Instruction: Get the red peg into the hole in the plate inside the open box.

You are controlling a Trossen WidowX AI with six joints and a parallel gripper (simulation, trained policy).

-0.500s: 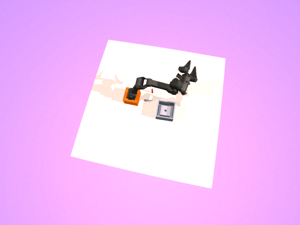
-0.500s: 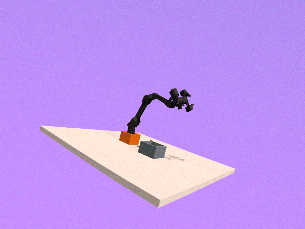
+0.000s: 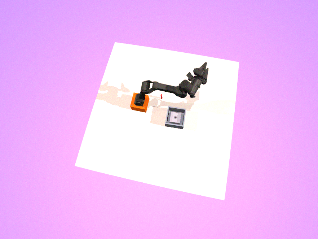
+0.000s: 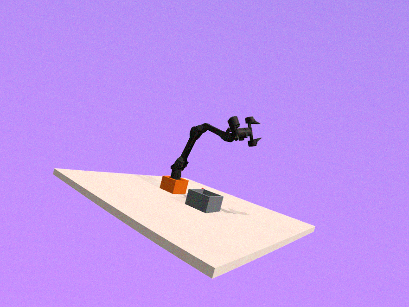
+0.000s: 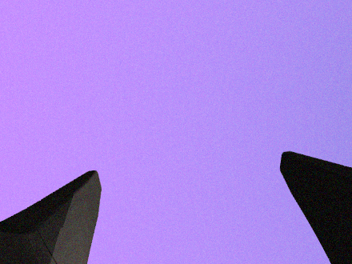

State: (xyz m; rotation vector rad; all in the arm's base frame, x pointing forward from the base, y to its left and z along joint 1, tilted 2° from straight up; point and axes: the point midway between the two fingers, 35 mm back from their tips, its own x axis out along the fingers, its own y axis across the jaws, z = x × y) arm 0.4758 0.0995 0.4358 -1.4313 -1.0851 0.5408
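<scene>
Now: gripper tip 300 mm past the red peg, 20 mm to the left of it and 510 mm above it. From my gripper tip the other things lie so: grey box (160 mm behind, 210 mm to the right, 530 mm below).
</scene>
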